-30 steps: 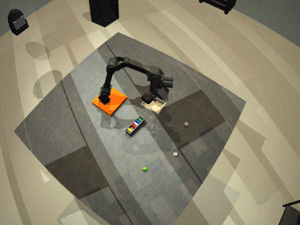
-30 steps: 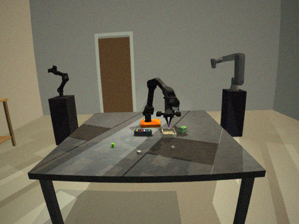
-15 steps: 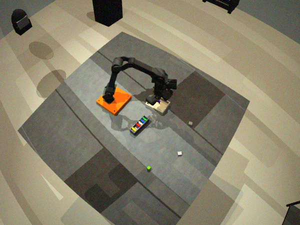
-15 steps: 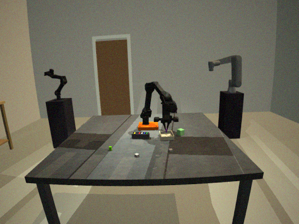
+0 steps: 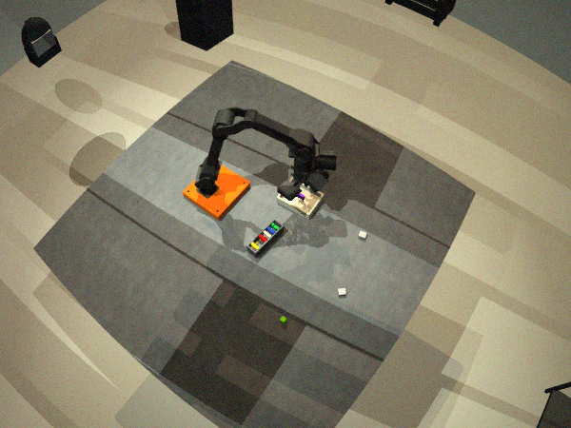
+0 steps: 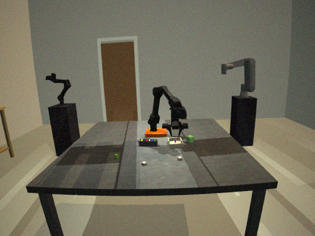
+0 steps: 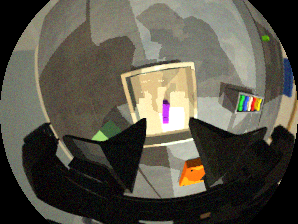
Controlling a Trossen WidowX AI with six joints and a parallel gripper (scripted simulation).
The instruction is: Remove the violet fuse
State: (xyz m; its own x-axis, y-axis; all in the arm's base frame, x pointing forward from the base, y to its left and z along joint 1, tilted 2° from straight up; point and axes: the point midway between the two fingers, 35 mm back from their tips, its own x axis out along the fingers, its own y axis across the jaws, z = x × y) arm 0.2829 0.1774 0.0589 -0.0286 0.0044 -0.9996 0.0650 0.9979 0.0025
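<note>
Now: gripper tip 60 mm above the beige tray. The rest, counted from my gripper tip: light green cube (120 mm to the left, 50 mm behind, 40 mm below).
</note>
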